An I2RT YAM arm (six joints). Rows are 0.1 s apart.
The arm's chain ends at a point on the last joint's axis. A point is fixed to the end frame.
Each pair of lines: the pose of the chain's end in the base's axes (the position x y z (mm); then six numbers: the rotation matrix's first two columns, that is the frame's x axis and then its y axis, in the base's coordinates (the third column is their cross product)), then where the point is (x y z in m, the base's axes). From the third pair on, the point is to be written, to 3 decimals.
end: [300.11 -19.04 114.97 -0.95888 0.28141 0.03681 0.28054 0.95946 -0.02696]
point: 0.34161 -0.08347 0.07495
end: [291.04 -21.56 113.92 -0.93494 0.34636 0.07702 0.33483 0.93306 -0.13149]
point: 0.32553 -0.09176 0.07706
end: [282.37 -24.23 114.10 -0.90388 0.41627 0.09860 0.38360 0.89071 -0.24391]
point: 0.310 -0.100 0.082
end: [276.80 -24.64 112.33 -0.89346 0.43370 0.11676 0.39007 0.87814 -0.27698]
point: 0.302 -0.101 0.082
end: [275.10 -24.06 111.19 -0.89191 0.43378 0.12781 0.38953 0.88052 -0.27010]
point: 0.300 -0.101 0.079
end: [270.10 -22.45 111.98 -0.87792 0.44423 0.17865 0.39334 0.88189 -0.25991]
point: 0.292 -0.098 0.077
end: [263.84 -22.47 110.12 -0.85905 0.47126 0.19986 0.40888 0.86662 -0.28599]
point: 0.283 -0.099 0.076
